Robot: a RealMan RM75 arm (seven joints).
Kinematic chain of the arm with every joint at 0, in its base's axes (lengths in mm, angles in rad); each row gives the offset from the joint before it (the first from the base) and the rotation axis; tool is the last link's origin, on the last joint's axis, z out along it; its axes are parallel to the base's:
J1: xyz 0 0 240.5 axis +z
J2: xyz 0 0 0 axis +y
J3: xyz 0 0 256 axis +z
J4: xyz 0 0 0 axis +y
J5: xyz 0 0 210 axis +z
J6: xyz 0 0 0 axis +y
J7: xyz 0 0 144 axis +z
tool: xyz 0 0 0
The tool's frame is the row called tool.
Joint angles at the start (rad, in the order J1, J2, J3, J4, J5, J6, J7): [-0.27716 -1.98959 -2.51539 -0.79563 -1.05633 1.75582 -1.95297]
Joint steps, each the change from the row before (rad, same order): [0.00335 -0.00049 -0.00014 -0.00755 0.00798 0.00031 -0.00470]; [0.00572 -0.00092 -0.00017 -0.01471 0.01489 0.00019 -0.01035]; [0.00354 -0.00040 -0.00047 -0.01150 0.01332 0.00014 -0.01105]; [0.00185 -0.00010 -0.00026 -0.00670 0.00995 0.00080 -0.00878]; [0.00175 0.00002 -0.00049 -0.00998 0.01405 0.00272 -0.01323]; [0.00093 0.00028 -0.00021 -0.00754 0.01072 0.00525 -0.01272]
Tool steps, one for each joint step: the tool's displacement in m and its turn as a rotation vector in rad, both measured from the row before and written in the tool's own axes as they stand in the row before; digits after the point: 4 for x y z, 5 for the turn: [-0.0011 -0.0005 -0.0012 0.00764 -0.00659 -0.00296]; [-0.0018 -0.0009 -0.0023 0.01485 -0.01215 -0.00619]; [-0.0012 -0.0008 -0.0018 0.01244 -0.01069 -0.00732]; [-0.0009 -0.0005 -0.0011 0.00758 -0.00845 -0.00682]; [-0.0010 -0.0005 -0.0015 0.00958 -0.01238 -0.00931]; [-0.0008 0.0000 -0.0011 0.00462 -0.01089 -0.00938]
